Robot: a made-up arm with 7 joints.
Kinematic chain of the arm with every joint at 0, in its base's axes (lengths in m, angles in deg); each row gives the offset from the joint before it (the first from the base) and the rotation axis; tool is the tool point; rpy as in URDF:
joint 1: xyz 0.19 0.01 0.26 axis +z
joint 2: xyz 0.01 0 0.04 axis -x
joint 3: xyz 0 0.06 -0.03 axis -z
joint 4: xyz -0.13 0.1 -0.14 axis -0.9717 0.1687 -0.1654
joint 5: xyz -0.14 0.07 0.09 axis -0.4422 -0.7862 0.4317
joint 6: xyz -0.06 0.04 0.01 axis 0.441 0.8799 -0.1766
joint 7: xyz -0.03 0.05 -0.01 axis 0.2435 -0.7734 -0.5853
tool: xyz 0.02 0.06 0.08 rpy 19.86 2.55 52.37
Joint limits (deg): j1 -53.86..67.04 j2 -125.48..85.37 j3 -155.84..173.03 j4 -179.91..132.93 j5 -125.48..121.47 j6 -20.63..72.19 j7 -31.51..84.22
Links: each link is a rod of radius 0.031 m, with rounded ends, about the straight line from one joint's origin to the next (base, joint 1, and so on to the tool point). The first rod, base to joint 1, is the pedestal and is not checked.
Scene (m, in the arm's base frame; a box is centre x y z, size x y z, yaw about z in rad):
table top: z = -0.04
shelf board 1: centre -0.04 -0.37 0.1 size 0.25 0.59 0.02 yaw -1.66
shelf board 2: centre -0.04 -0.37 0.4 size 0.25 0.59 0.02 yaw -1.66
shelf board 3: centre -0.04 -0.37 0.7 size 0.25 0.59 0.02 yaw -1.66
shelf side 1: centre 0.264 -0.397 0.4 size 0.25 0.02 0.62 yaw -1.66
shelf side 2: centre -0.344 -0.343 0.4 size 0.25 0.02 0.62 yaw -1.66
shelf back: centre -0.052 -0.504 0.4 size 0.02 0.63 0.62 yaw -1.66
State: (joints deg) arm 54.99 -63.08 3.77 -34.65 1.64 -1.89 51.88
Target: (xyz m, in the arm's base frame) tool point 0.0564 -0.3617 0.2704
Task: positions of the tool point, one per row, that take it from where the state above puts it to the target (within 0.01 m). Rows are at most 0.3 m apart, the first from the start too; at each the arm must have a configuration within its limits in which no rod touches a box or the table.
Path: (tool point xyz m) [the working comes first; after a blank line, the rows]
Joints at the target: 59.96 -67.08 -22.91 -53.36 -3.82 2.77 52.52
Straight joint move there: touches shelf board 2.

1: -0.1315 -0.0466 0.6462
2: -0.0390 0.1925 0.6799
3: 0.1656 0.3369 0.6445
4: 0.4010 0.3278 0.5628
5: 0.1560 0.3001 0.6219
6: -0.0165 0.1473 0.5990
7: -0.0648 -0.0284 0.5050
8: -0.0130 -0.1384 0.3802
9: 0.0751 -0.1521 0.2704
10: 0.0774 -0.2667 0.2676
11: 0.0564 -0.3617 0.2704

